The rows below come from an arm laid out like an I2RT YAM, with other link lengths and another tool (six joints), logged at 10 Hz.
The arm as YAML. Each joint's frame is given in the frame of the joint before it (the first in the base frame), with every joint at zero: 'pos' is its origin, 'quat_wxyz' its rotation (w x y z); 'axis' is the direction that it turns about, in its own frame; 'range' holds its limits. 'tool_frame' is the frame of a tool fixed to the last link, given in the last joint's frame.
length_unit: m
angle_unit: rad
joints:
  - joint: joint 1
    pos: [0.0, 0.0, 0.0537]
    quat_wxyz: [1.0, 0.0, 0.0, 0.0]
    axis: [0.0, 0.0, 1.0]
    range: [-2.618, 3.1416]
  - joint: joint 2
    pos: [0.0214, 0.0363, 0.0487]
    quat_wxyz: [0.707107, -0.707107, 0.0, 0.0]
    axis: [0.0, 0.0, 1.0]
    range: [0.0, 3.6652]
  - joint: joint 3
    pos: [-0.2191, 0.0, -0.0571]
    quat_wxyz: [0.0, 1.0, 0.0, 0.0]
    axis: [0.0, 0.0, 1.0]
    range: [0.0, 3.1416]
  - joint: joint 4
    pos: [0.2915, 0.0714, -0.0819]
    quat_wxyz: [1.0, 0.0, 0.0, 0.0]
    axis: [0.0, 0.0, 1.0]
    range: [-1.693, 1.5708]
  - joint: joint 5
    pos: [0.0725, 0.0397, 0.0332]
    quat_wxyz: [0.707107, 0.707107, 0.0, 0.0]
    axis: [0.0, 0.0, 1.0]
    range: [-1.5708, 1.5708]
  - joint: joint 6
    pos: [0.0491, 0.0, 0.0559]
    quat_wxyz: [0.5, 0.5, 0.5, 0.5]
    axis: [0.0, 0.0, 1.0]
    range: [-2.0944, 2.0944]
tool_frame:
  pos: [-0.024, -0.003, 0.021]
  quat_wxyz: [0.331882, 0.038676, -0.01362, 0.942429]
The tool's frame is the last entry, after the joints.
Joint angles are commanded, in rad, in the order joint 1, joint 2, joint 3, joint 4, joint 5, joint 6. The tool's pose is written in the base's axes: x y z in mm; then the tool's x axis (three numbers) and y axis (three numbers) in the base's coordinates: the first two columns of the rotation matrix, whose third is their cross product. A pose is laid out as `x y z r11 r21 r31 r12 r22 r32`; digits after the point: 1 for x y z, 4 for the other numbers.
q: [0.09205 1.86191 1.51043 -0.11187 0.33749 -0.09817]
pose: 502.1 74.0 199.5 -0.0909 0.6388 -0.7640 0.4636 0.7061 0.5353
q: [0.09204 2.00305 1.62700 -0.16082 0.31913 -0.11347]
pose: 523.5 77.3 172.0 -0.1648 0.6274 -0.7610 0.4870 0.7227 0.4904
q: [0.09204 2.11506 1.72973 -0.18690 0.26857 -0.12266]
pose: 540.9 82.7 153.5 -0.2246 0.6299 -0.7435 0.4715 0.7380 0.4827
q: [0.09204 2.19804 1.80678 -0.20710 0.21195 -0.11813]
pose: 552.6 88.0 139.1 -0.2736 0.6424 -0.7158 0.4521 0.7428 0.4938
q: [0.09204 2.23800 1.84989 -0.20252 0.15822 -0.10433]
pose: 559.8 92.6 136.2 -0.2932 0.6616 -0.6902 0.4215 0.7374 0.5278
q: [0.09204 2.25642 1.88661 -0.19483 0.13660 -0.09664]
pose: 565.8 94.7 142.4 -0.2851 0.6717 -0.6838 0.3975 0.7320 0.5533
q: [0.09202 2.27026 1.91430 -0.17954 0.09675 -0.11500]
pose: 570.2 98.0 147.9 -0.2960 0.6643 -0.6863 0.3506 0.7439 0.5689
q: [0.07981 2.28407 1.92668 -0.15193 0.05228 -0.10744]
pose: 574.9 94.5 149.1 -0.2948 0.6787 -0.6727 0.3198 0.7334 0.5998
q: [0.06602 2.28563 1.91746 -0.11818 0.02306 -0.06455]
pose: 577.7 88.7 149.6 -0.2751 0.7161 -0.6414 0.3130 0.6976 0.6445
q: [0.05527 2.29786 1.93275 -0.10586 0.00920 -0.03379]
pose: 582.0 83.6 151.4 -0.2572 0.7413 -0.6199 0.3126 0.6708 0.6725
